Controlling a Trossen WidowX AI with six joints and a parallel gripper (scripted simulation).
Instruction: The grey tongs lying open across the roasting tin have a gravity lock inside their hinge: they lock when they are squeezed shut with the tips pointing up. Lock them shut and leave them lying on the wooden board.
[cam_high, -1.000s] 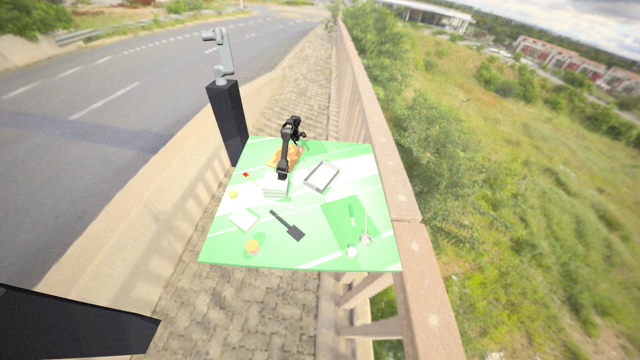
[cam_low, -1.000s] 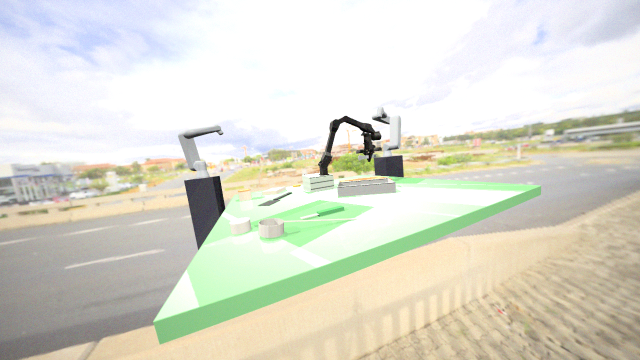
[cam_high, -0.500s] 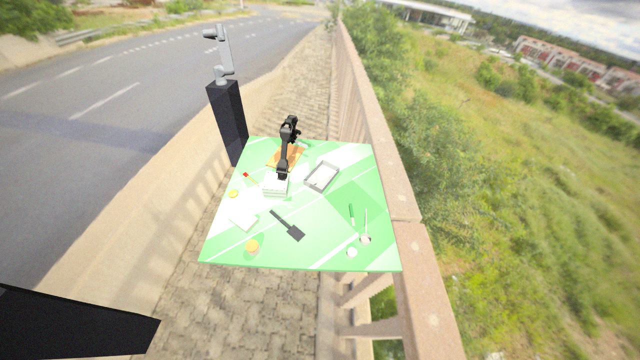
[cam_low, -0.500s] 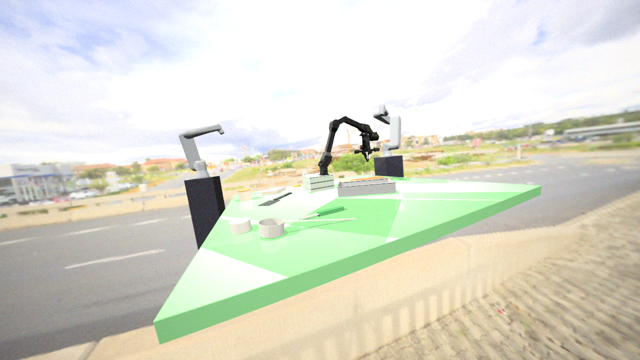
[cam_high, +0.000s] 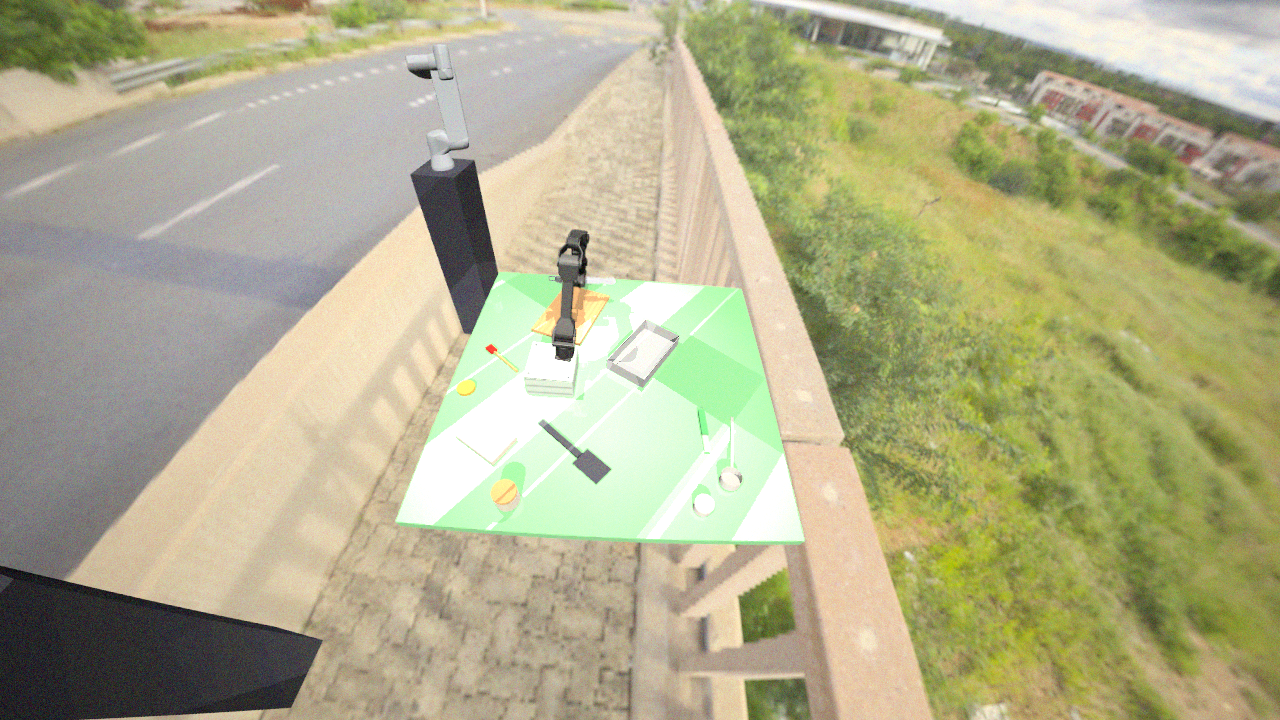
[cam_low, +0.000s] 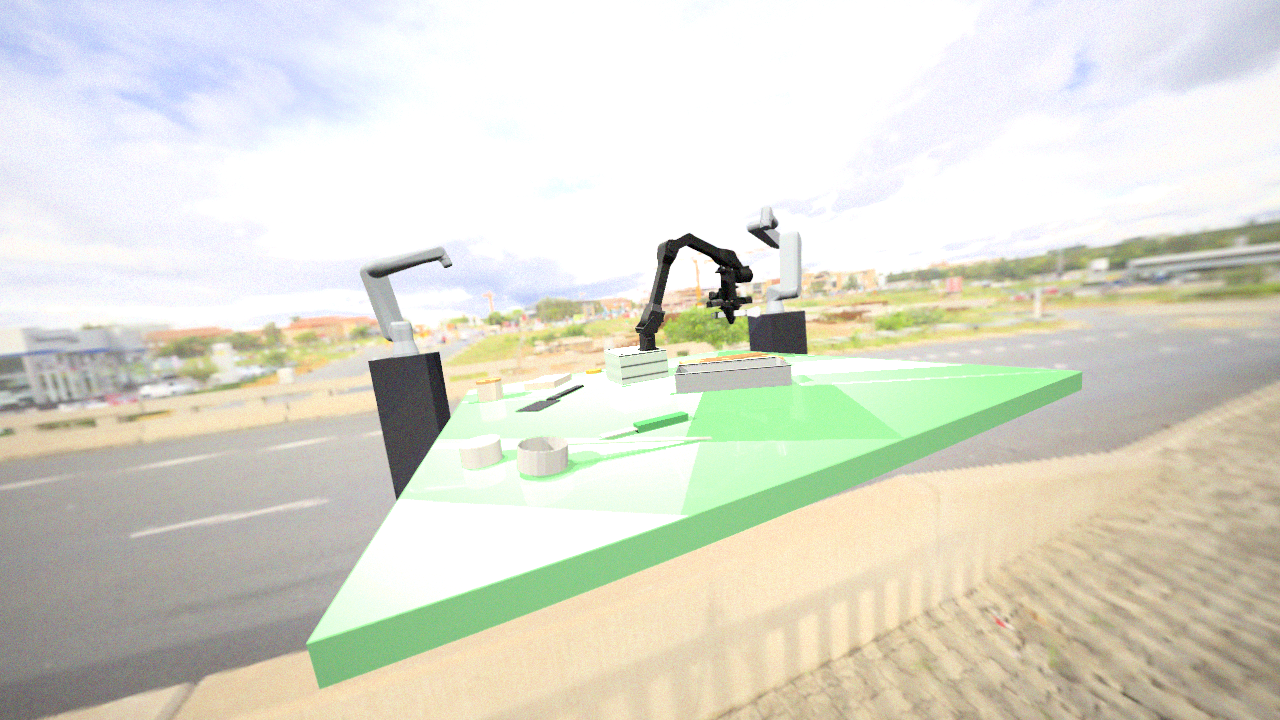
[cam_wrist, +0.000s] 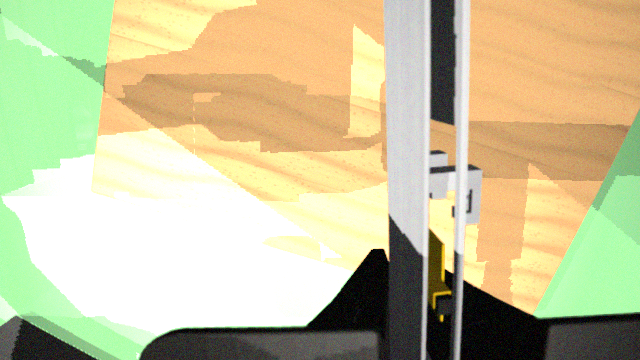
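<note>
Now: the yellow latch piece 40 mm above my gripper tip and 20 mm behind it. Also, from my gripper tip: wooden board: 150 mm below, 40 mm behind, 10 mm to the right; orange disc: 520 mm to the right, 350 mm behind, 150 mm below; grey roasting tin: 320 mm ahead, 210 mm to the right, 130 mm below.
</note>
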